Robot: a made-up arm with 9 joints. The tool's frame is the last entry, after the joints.
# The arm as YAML. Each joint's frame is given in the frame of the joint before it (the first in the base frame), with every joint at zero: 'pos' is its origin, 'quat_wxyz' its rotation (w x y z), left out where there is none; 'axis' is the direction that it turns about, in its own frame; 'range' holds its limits. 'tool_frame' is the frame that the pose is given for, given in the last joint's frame.
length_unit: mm
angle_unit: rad
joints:
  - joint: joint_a
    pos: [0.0, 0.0, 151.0]
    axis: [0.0, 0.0, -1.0]
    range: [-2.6, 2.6]
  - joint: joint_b
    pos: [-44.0, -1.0, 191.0]
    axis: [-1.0, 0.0, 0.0]
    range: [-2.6, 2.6]
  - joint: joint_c
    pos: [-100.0, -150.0, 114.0]
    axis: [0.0, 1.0, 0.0]
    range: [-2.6, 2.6]
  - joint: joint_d
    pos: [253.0, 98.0, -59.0]
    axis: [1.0, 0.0, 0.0]
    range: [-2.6, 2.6]
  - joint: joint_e
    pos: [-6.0, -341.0, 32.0]
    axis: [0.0, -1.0, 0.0]
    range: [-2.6, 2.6]
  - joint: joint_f
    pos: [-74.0, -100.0, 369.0]
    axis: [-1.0, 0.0, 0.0]
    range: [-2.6, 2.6]
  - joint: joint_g
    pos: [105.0, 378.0, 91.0]
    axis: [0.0, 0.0, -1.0]
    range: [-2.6, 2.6]
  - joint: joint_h
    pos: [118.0, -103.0, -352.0]
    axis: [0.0, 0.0, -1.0]
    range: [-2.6, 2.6]
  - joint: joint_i
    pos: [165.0, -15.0, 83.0]
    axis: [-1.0, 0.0, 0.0]
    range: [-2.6, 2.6]
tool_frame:
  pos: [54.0, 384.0, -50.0]
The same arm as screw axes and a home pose.
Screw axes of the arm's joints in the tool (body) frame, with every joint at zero. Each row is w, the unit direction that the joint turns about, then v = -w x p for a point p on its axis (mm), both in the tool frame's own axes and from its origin. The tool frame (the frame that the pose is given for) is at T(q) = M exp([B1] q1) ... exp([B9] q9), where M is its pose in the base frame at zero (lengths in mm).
B1: w 0 0 -1 v 150 -471 0
B2: w -1 0 0 v 0 228 -151
B3: w 0 1 0 v 114 0 -615
B4: w 1 0 0 v 0 -173 203
B5: w 0 -1 0 v -141 0 368
B6: w -1 0 0 v 0 -228 -644
B7: w 0 0 -1 v 266 -337 0
B8: w 0 0 -1 v 369 -219 0
B9: w -1 0 0 v 0 -50 -384
M: xyz 471 150 570 (mm) quaternion w x y z 1 0 0 0
Joint limits (deg, base to tool): -148.97..148.97 -148.97..148.97 -148.97..148.97 -148.97..148.97 -148.97..148.97 -148.97..148.97 -148.97..148.97 -148.97..148.97 -148.97..148.97

